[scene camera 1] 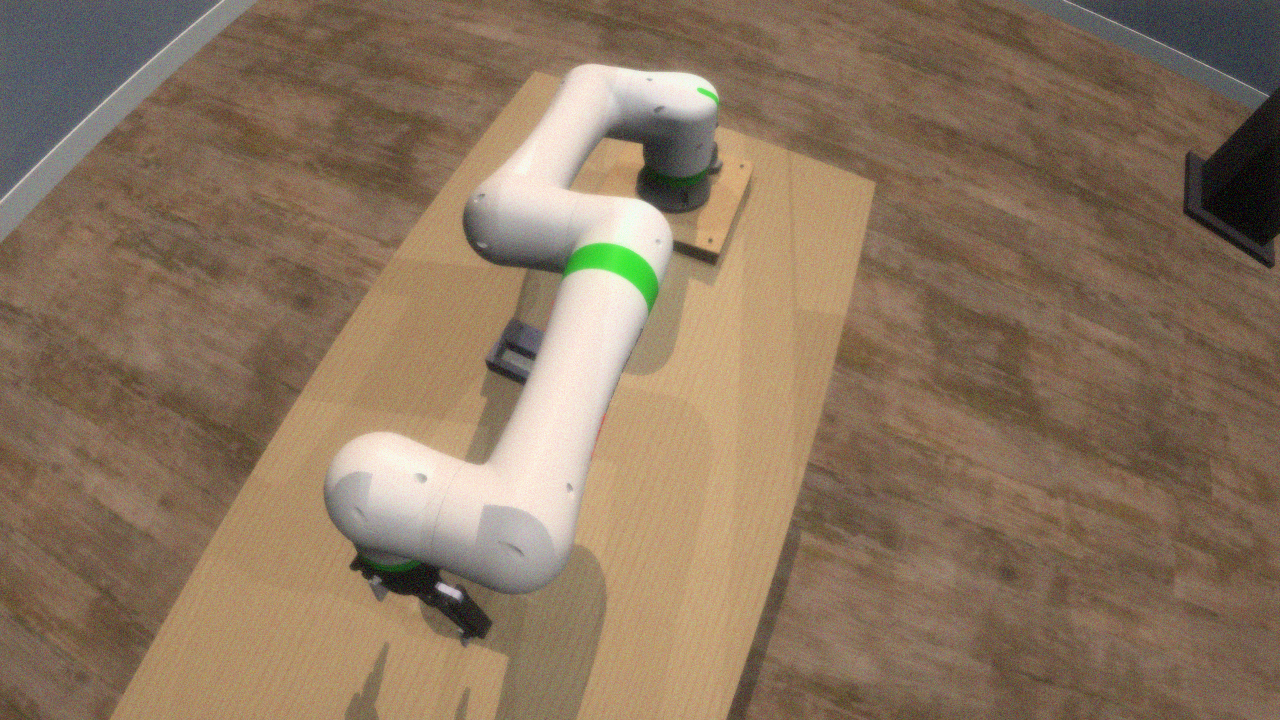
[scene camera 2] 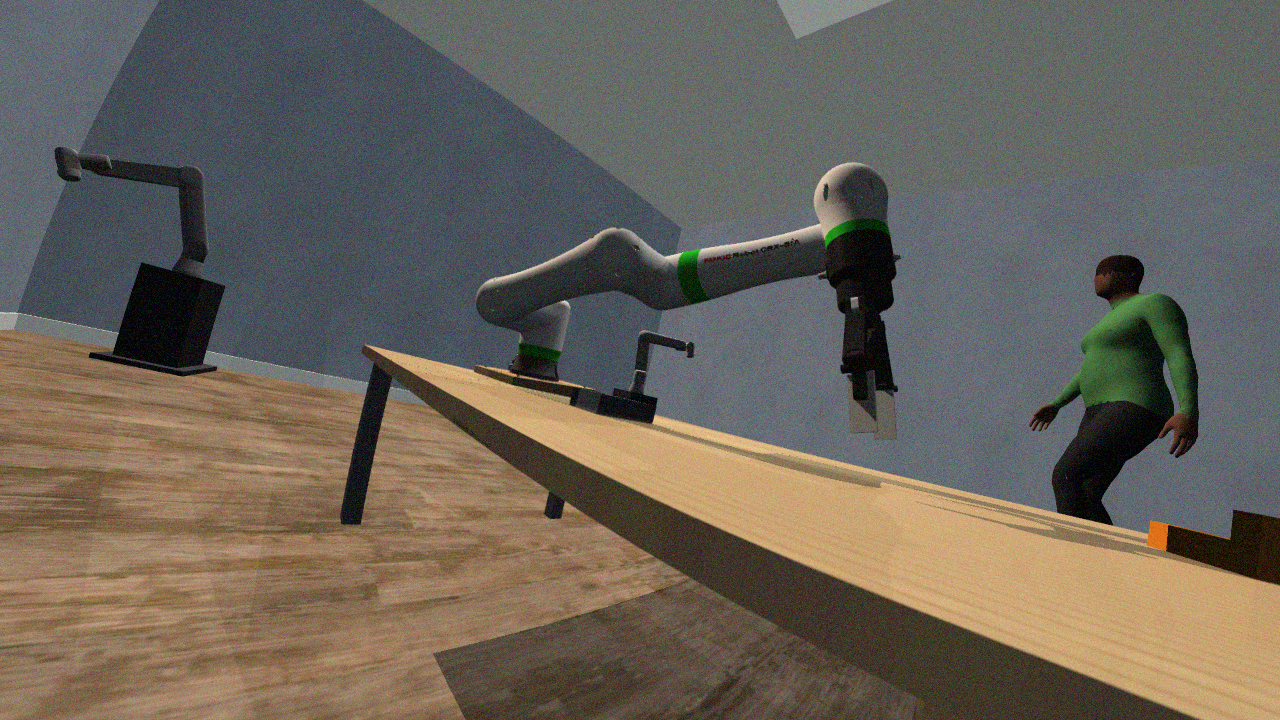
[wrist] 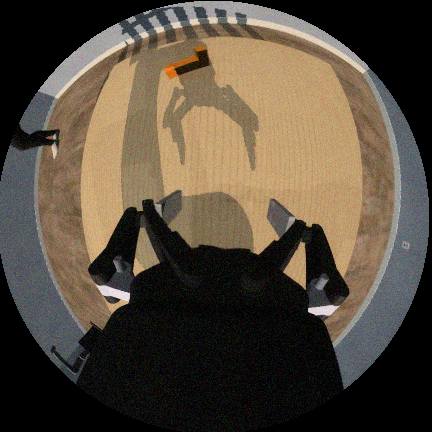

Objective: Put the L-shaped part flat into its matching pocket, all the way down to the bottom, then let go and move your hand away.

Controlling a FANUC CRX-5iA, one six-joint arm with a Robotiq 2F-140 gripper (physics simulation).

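Places are measured from the arm's base along level axes (x left, y back, z up), in centimetres.
Where they show: gripper, between the fingertips: [scene camera 1: 426,615] [scene camera 2: 875,436] [wrist: 224,203]; arm's base, origin of its link: [scene camera 1: 673,186] [scene camera 2: 534,377].
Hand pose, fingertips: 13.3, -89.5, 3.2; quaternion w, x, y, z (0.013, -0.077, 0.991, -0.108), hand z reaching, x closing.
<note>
Things, the pixels of their centre, and the offset from my fingertips, as dx, dy, dz. Level surfaces: height alone.
- L-shaped part, middle of its body: [scene camera 2: 1212,535] [wrist: 184,61] +17.0, -32.5, -3.3
- dark grey pocket block, middle of its body: [scene camera 1: 535,359] [scene camera 2: 613,405] -12.5, +43.0, -4.4
- wooden table, height of its surface: dz -6.3
The L-shaped part [scene camera 2: 1253,548] [wrist: 192,65] is orange, with dark shaded sides. It lies on the table at the lower right of scene camera 2 and near the top of the wrist view; it does not show in scene camera 1. The dark grey pocket block [scene camera 1: 506,372] [scene camera 2: 610,405] sits mid-table, partly hidden by the arm in scene camera 1; its pocket's full outline is hidden. My gripper [scene camera 1: 423,617] [scene camera 2: 873,431] [wrist: 224,203] is open and empty, pointing down above the table. It is well apart from the part, which is farther out from the arm's base.
The wooden table [scene camera 1: 742,376] [scene camera 2: 716,501] carries the arm's base plate [scene camera 1: 723,210] at its far end. A person in green [scene camera 2: 1129,358] stands beyond the table. Another robot on a black pedestal [scene camera 2: 170,315] stands at the left, and a smaller-looking one [scene camera 2: 640,362] shows behind the block.
</note>
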